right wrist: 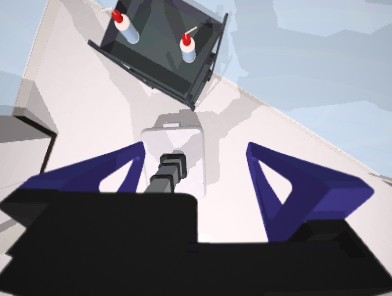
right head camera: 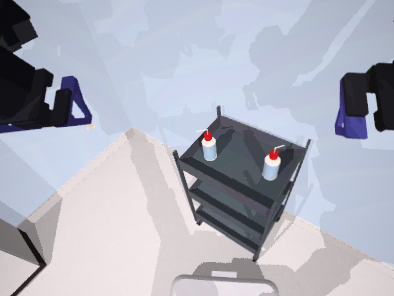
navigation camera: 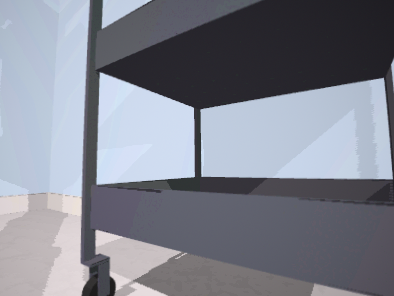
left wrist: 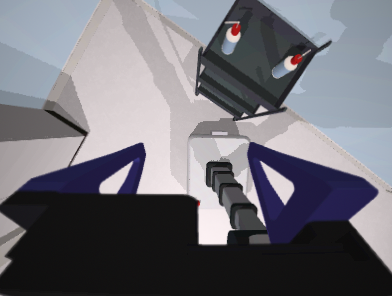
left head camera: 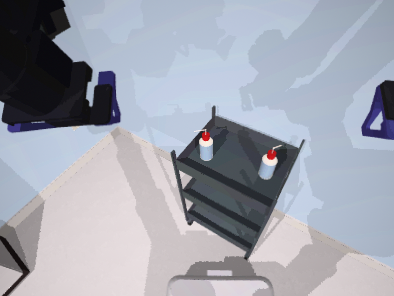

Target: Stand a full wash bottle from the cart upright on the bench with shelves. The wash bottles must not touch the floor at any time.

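Places are measured from the left arm's base along level axes (x ahead, y left, z up), in millimetres.
Pixels of known places: left gripper, fingertip midpoint: point(right head camera: 65, 122) point(left wrist: 196, 148) point(left head camera: 89, 120); right gripper, fingertip midpoint: point(right wrist: 195, 147) point(right head camera: 373, 131) point(left head camera: 393, 133).
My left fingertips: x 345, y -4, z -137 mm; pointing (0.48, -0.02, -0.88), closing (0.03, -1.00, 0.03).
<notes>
Behind a point stands the place of what it marks.
Two wash bottles with red caps, thin nozzles, white shoulders and pale blue bodies stand upright on the top tray of the dark cart point(left head camera: 225, 181) @[x 619, y -245, z -747 mm] point(right head camera: 227, 183) @[x 612, y -244, z -747 mm] point(navigation camera: 225, 230) @[x 560, y -240, z -1247 mm]. One bottle point(left head camera: 206, 150) @[x 729, y -165, z -672 mm] point(right head camera: 209, 149) @[x 729, y -168, z -665 mm] point(left wrist: 231, 41) @[x 731, y -156, z -645 mm] point(right wrist: 127, 29) @[x 735, y -181, z -653 mm] is at the left of the tray, the other bottle point(left head camera: 268, 168) @[x 628, y -414, z -667 mm] point(right head camera: 271, 168) @[x 628, y -415, z -662 mm] point(left wrist: 285, 68) @[x 637, y -401, z -652 mm] point(right wrist: 188, 49) @[x 635, y -425, z -638 mm] at the right. My left gripper point(left wrist: 196, 148) @[x 345, y -4, z -137 mm] is open and empty, off to the left of the cart in the head views. My right gripper point(right wrist: 195, 147) @[x 323, y -451, z -148 mm] is open and empty, off to the right. The bench with shelves cannot be made out for certain.
A grey and white piece of furniture with a dark edge shows at the left point(left wrist: 40, 122) @[x 393, y 1133, z -1093 mm] point(right wrist: 25, 131) @[x 356, y 1074, z -1194 mm]. Pale blue walls meet in a corner behind the cart. My white rounded base point(left wrist: 200, 155) @[x 155, y -71, z -1150 mm] point(right wrist: 172, 142) @[x 199, y -229, z -1150 mm] is close to the cart, whose lower trays fill the navigation view.
</notes>
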